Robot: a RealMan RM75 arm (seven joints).
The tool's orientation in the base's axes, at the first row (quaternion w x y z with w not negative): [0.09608, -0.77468, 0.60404, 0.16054]
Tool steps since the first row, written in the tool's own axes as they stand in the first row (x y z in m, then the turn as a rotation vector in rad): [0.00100, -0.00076, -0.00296, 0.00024, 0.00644, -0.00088]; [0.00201, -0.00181, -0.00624, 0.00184, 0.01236, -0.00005]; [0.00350, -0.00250, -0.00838, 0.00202, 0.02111, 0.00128]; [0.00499, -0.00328, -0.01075, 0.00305, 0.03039, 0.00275]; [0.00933, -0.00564, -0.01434, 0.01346, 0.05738, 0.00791]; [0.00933, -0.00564, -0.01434, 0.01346, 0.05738, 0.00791]
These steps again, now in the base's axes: [0.00135, -0.00173, 0.00235, -0.00606, -0.00214, 0.00102]; [0.00302, -0.00350, 0.00499, -0.01154, -0.00479, -0.00007]; [0.00429, -0.00541, 0.00640, -0.02014, -0.00671, -0.00098]; [0.00569, -0.00738, 0.00803, -0.02908, -0.00947, -0.00230]; [0.00940, -0.01194, 0.00968, -0.05358, -0.02392, -0.00968]; [0.00940, -0.01194, 0.00968, -0.05358, -0.02392, -0.00968]
